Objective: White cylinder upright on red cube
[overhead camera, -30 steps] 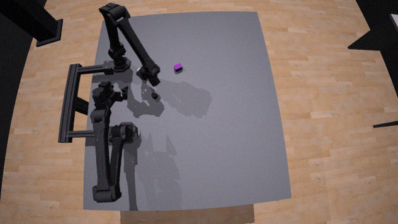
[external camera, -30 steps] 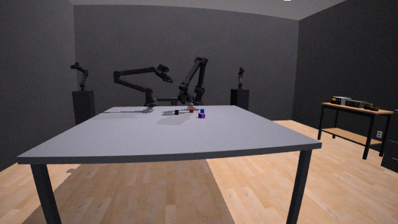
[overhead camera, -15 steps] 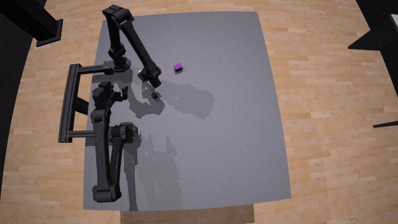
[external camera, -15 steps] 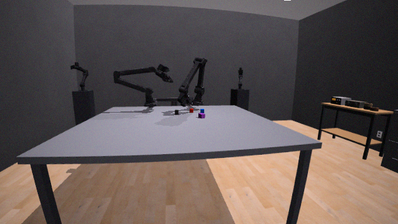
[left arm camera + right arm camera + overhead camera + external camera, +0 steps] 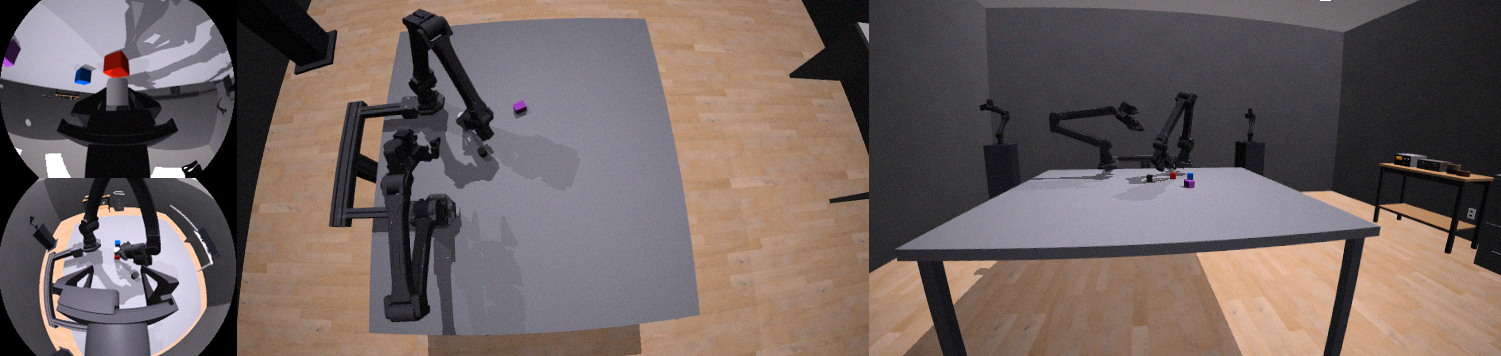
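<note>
My left hand is 6 cm above the red cube. Also, from my left hand: white cylinder right at my left hand; then dark cylinder 18 cm to the right, 6 cm ahead, 5 cm below; then blue cube 11 cm to the left, 6 cm below, 4 cm ahead.
</note>
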